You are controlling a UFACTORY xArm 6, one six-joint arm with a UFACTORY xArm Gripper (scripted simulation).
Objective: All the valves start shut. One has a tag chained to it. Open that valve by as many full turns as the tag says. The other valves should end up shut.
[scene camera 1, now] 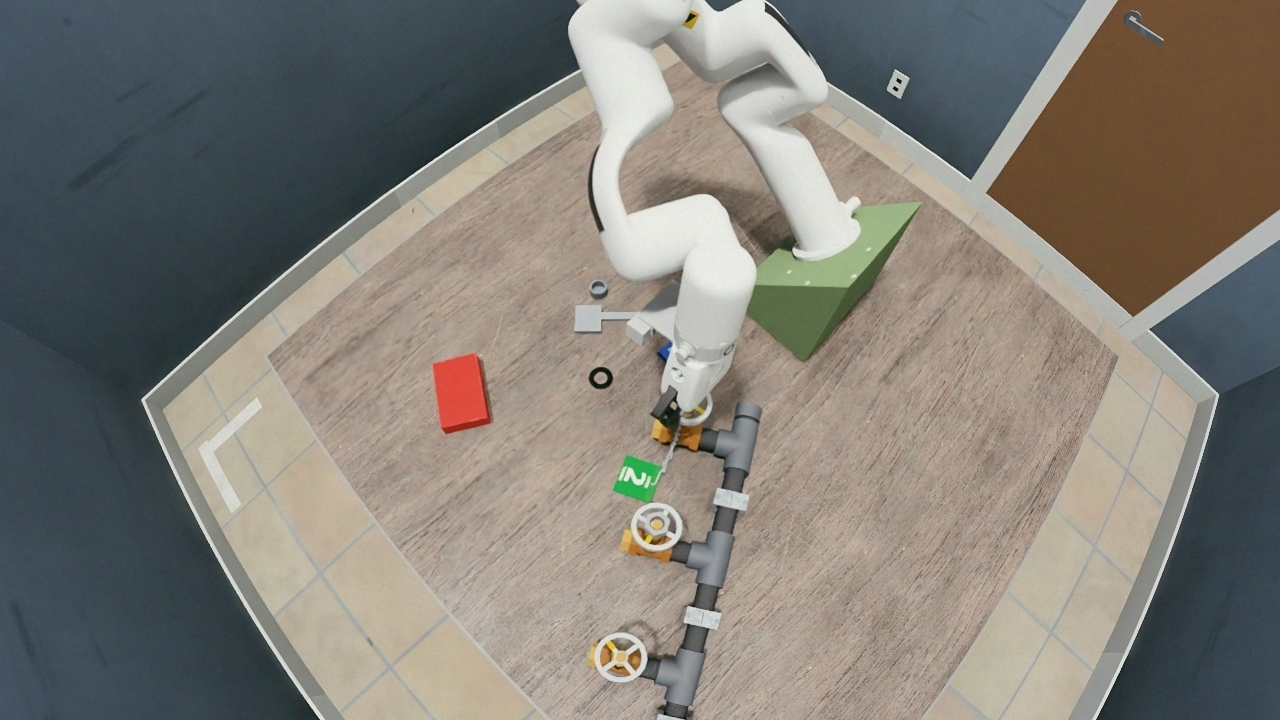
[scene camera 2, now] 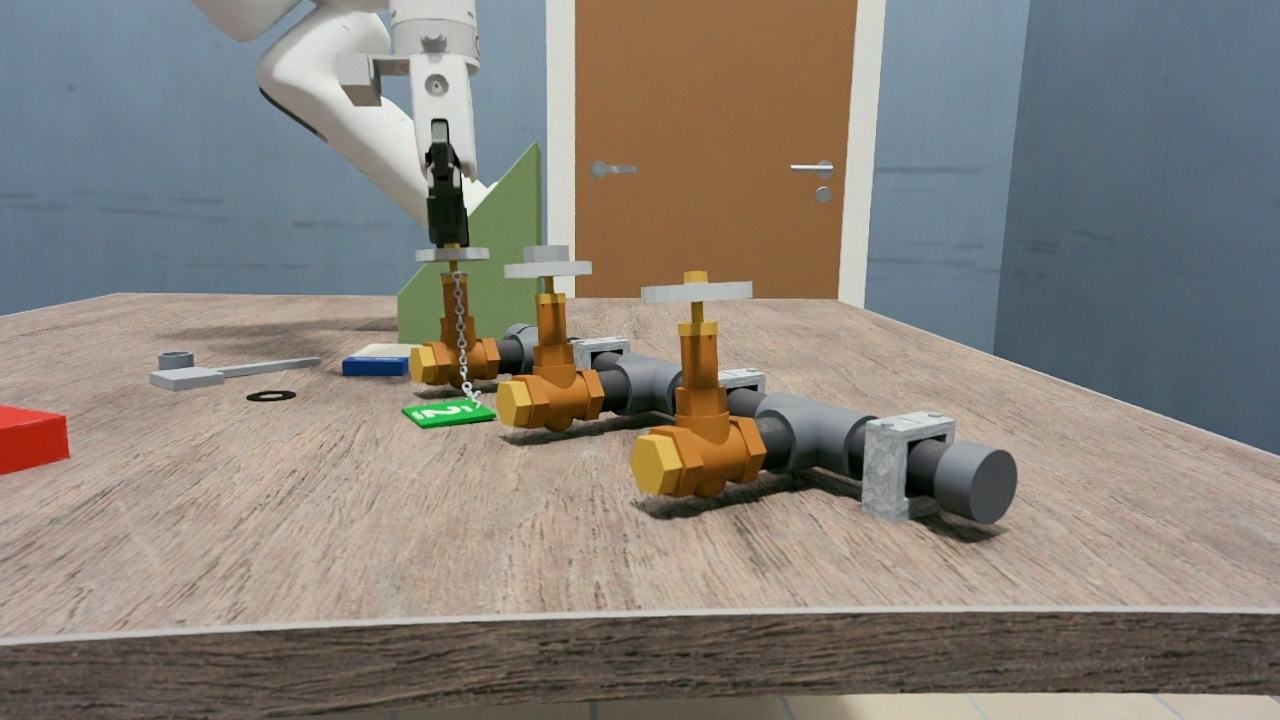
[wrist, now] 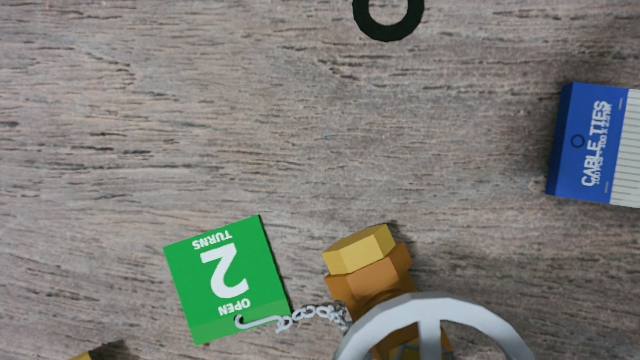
A grey wrench-like tool shows in scene camera 1 and in scene camera 2; in the wrist view it is out of frame. One and the same spot on the grey wrench-like tool: (scene camera 1: 588, 319) is (scene camera 2: 188, 373).
